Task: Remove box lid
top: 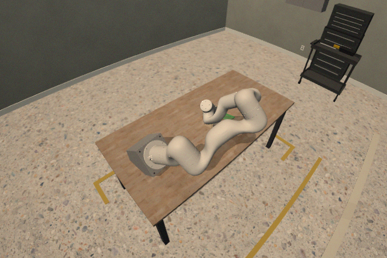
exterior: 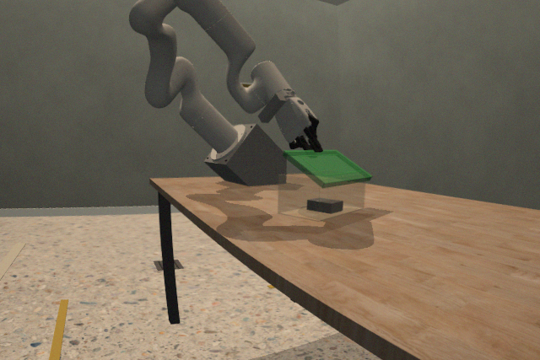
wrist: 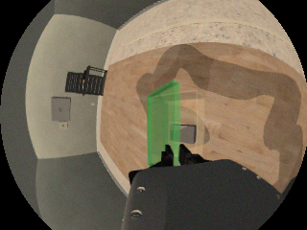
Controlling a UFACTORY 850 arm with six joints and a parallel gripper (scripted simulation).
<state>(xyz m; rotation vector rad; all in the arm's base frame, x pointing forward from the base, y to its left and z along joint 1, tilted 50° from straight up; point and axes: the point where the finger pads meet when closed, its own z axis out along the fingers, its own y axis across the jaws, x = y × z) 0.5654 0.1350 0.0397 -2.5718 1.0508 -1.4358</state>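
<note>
My gripper is now 7 cm short of the green lid, 1 cm to the right of it and 4 cm above it. The rest, counted from my hand: box 5 cm ahead, 1 cm to the left, 11 cm below.
</note>
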